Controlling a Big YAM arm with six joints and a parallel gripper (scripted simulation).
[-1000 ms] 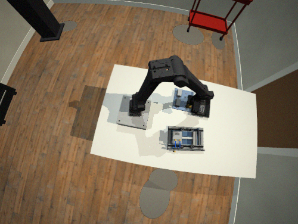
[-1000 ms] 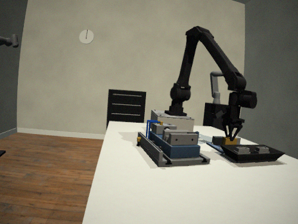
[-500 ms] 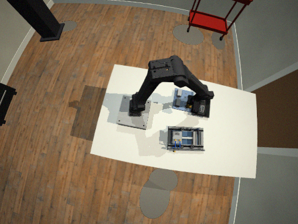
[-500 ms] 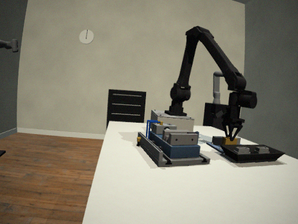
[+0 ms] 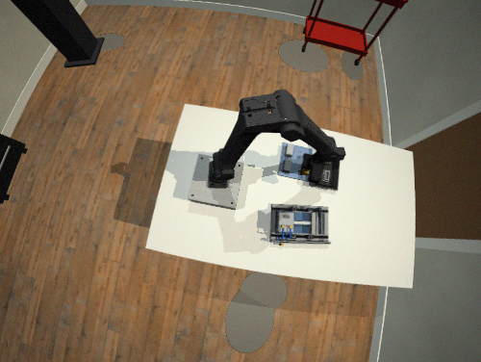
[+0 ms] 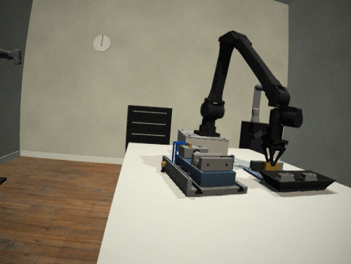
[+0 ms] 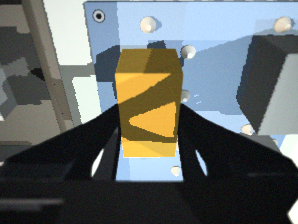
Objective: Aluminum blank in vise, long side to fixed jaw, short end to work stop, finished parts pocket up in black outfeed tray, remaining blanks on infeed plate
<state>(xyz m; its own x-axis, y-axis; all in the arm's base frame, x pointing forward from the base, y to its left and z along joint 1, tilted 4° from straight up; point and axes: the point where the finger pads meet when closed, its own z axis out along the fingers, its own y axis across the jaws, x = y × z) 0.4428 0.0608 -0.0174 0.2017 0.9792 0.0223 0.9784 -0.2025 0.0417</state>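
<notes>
Now: hand 20 mm above the yellow brass blank. Also, from my hand: infeed plate: 60 mm below, 50 mm to the left, 40 mm behind; then dark rod: 240 mm to the right, 40 mm ahead, 30 mm above; then gray blank: 90 mm behind, 30 mm below, 20 mm to the left.
</notes>
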